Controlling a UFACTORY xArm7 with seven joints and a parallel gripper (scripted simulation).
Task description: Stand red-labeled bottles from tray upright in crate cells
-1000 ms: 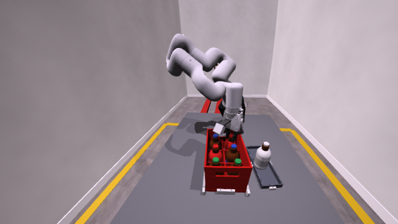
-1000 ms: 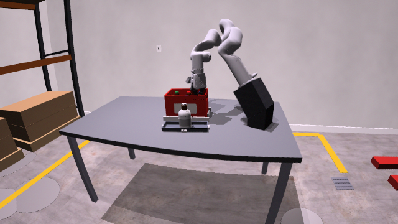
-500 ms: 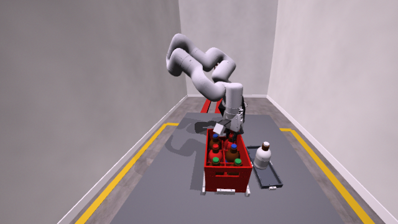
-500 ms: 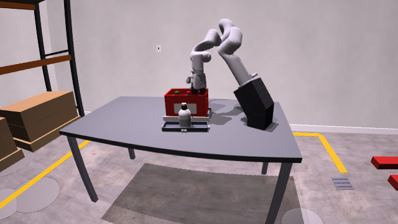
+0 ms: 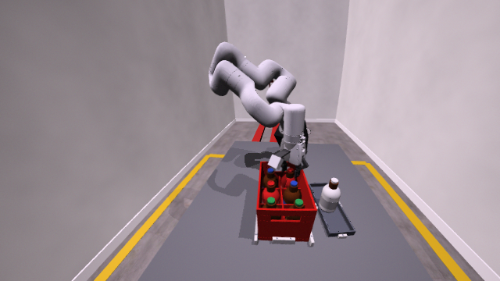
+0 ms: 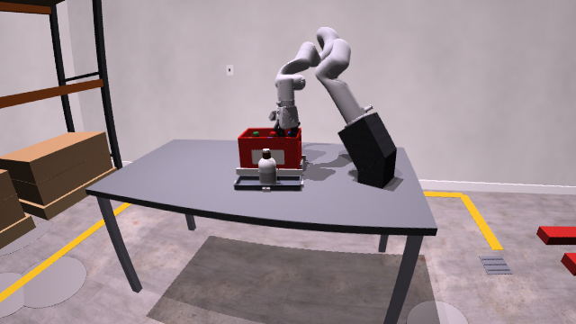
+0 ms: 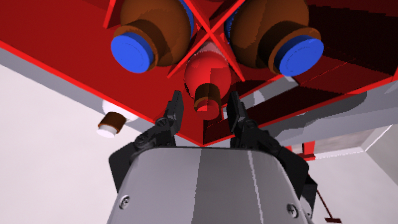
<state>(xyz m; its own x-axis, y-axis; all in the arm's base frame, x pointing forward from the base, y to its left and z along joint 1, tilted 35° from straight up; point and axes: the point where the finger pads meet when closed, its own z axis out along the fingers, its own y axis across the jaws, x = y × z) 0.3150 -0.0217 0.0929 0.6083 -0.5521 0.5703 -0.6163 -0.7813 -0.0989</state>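
The red crate is 80 mm below my hand, 80 mm ahead of it and 50 mm to the right of it. Round my hand: white bottle: 160 mm to the left, 80 mm below, 70 mm ahead; dark tray: 170 mm to the left, 150 mm below, 80 mm ahead.
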